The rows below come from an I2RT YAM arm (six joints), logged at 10 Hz.
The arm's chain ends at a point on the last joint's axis. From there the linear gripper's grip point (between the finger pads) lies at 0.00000 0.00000 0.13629 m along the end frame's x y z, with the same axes.
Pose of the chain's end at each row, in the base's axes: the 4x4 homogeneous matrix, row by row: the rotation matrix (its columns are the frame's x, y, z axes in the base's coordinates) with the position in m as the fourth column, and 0 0 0 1 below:
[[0.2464 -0.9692 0.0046 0.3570], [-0.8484 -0.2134 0.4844 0.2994], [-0.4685 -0.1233 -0.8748 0.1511], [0 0 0 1]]
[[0.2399 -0.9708 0.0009 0.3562], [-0.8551 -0.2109 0.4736 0.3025], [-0.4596 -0.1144 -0.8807 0.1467], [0 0 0 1]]
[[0.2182 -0.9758 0.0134 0.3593], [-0.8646 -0.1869 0.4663 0.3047], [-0.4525 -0.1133 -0.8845 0.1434], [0 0 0 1]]
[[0.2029 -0.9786 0.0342 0.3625], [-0.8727 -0.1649 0.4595 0.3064], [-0.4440 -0.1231 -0.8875 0.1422], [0 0 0 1]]
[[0.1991 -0.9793 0.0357 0.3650], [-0.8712 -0.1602 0.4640 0.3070], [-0.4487 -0.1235 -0.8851 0.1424], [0 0 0 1]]
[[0.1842 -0.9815 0.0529 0.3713], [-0.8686 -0.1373 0.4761 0.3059], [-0.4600 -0.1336 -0.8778 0.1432], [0 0 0 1]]
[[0.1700 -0.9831 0.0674 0.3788], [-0.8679 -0.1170 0.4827 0.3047], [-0.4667 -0.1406 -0.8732 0.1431], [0 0 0 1]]
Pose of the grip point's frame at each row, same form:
[[0.2464 -0.9692 0.0046 0.3576], [-0.8484 -0.2134 0.4844 0.3654], [-0.4685 -0.1233 -0.8748 0.0319], [0 0 0 1]]
[[0.2399 -0.9708 0.0009 0.3563], [-0.8551 -0.2109 0.4736 0.3670], [-0.4596 -0.1144 -0.8807 0.0267], [0 0 0 1]]
[[0.2182 -0.9758 0.0134 0.3611], [-0.8646 -0.1869 0.4663 0.3683], [-0.4525 -0.1133 -0.8845 0.0229], [0 0 0 1]]
[[0.2029 -0.9786 0.0342 0.3672], [-0.8727 -0.1649 0.4595 0.3690], [-0.4440 -0.1231 -0.8875 0.0212], [0 0 0 1]]
[[0.1991 -0.9793 0.0357 0.3699], [-0.8712 -0.1602 0.4640 0.3702], [-0.4487 -0.1235 -0.8851 0.0218], [0 0 0 1]]
[[0.1842 -0.9815 0.0529 0.3785], [-0.8686 -0.1373 0.4761 0.3708], [-0.4600 -0.1336 -0.8778 0.0236], [0 0 0 1]]
[[0.1700 -0.9831 0.0674 0.3880], [-0.8679 -0.1170 0.4827 0.3705], [-0.4667 -0.1406 -0.8732 0.0241], [0 0 0 1]]

